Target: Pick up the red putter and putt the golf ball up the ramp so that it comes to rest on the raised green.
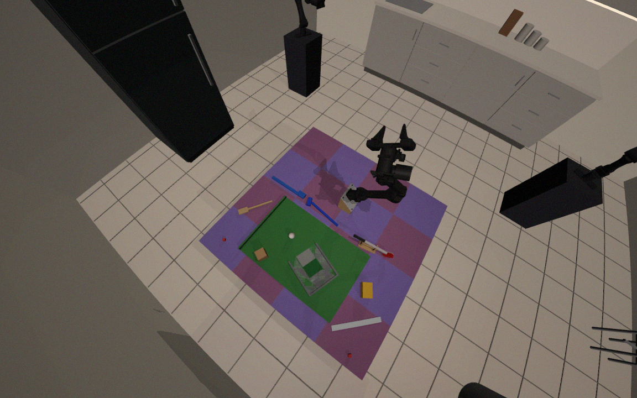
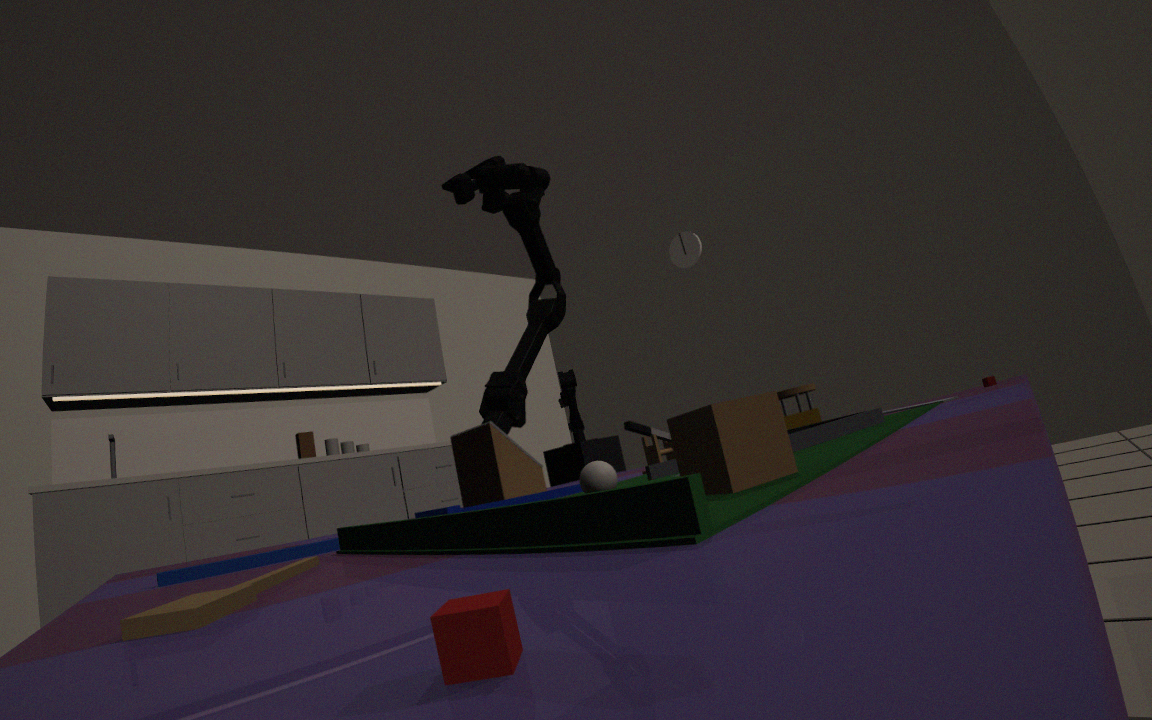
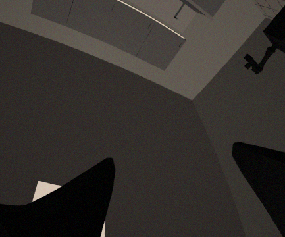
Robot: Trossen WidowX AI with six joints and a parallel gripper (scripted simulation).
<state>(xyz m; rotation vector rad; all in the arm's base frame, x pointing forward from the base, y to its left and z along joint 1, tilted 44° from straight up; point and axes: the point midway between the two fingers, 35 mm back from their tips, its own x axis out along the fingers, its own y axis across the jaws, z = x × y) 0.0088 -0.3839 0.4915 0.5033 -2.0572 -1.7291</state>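
My gripper tip is now 230 mm short of the wooden frame, 240 mm to the right of it and 730 mm above it. From my gripper tip the other things lie so: yellow block: 470 mm ahead, 370 mm to the left, 740 mm below; then white golf ball: 470 mm ahead, 220 mm to the right, 740 mm below; then red putter: 220 mm ahead, 260 mm to the left, 700 mm below.
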